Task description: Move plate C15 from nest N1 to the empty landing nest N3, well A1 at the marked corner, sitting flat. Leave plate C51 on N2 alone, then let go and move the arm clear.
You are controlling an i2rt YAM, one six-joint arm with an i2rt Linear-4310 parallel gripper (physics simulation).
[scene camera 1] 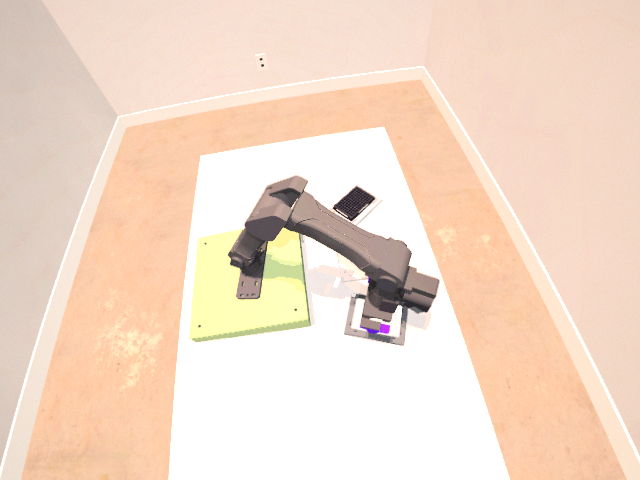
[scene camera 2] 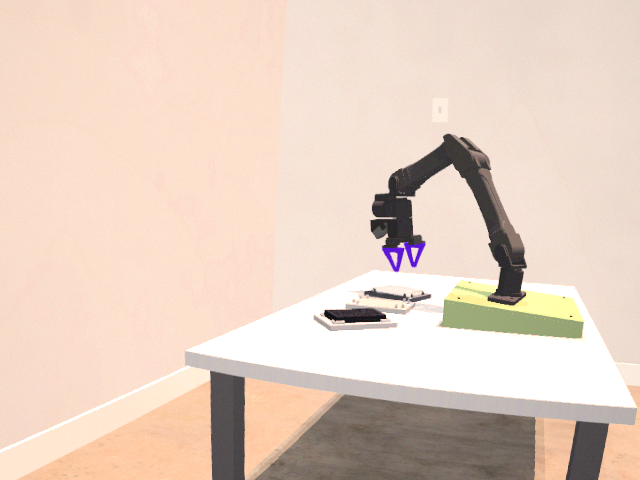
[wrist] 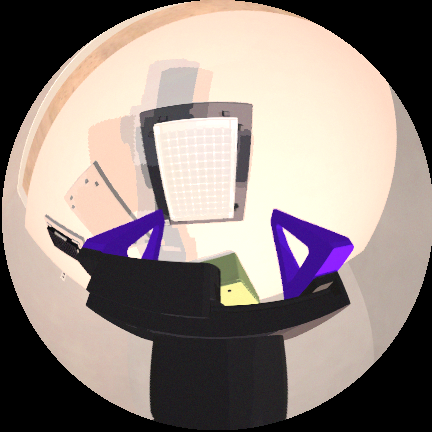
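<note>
A white well plate (scene camera 2: 398,290) (wrist: 197,170) sits on a dark grey nest (scene camera 1: 349,322) (scene camera 2: 424,296) (wrist: 244,160). A black well plate (scene camera 1: 354,202) (scene camera 2: 355,314) (wrist: 62,241) sits on a white nest (scene camera 1: 368,212) (scene camera 2: 361,325). Between them is an empty pale nest (scene camera 2: 379,306) (wrist: 95,195) with small posts; the arm partly covers it in scene camera 1. Plate and nest labels and the corner mark are not readable. My gripper (scene camera 1: 375,328) (scene camera 2: 405,267) (wrist: 217,214) is open and empty, with purple fingers pointing down, well above the dark nest and white plate.
The arm stands on a yellow-green base block (scene camera 1: 217,289) (scene camera 2: 511,322) (wrist: 240,293) beside the nests. The nests stand on the white table (scene camera 1: 320,403) (scene camera 2: 413,361). The arm reaches over the table between the block and the dark nest.
</note>
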